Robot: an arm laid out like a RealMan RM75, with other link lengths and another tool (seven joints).
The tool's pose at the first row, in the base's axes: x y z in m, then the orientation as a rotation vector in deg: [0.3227 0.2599 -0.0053 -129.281 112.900 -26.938]
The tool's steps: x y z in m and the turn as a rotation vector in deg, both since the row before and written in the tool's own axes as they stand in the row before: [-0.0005 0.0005 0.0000 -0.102 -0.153 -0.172]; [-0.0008 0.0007 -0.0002 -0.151 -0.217 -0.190]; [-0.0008 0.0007 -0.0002 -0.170 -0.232 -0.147]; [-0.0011 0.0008 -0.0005 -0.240 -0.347 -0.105]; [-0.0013 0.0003 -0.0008 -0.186 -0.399 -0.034]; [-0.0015 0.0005 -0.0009 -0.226 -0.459 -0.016]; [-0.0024 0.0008 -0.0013 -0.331 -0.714 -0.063]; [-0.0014 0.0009 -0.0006 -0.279 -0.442 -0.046]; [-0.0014 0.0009 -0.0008 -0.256 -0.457 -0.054]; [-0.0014 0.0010 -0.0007 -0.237 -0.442 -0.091]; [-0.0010 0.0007 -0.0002 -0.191 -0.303 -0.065]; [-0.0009 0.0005 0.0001 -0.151 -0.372 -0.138]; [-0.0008 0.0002 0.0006 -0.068 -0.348 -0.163]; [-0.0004 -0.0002 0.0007 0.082 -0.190 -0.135]
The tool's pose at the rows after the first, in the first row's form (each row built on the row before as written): [0.3222 0.2603 -0.0055 -129.497 112.719 -26.680]; [0.3214 0.2610 -0.0056 -129.747 112.522 -26.302]; [0.3206 0.2617 -0.0057 -129.957 112.374 -25.884]; [0.3196 0.2627 -0.0056 -130.137 112.262 -25.260]; [0.3189 0.2640 -0.0051 -130.195 112.163 -24.613]; [0.3180 0.2655 -0.0046 -130.241 112.080 -23.856]; [0.3166 0.2678 -0.0039 -130.337 111.893 -22.701]; [0.3154 0.2691 -0.0037 -130.445 111.815 -21.922]; [0.3141 0.2704 -0.0033 -130.541 111.704 -21.146]; [0.3128 0.2717 -0.0030 -130.666 111.547 -20.409]; [0.3119 0.2726 -0.0031 -130.770 111.453 -19.879]; [0.3113 0.2734 -0.0034 -130.907 111.222 -19.309]; [0.3111 0.2741 -0.0041 -131.024 110.924 -18.845]; [0.3114 0.2745 -0.0048 -131.061 110.640 -18.703]
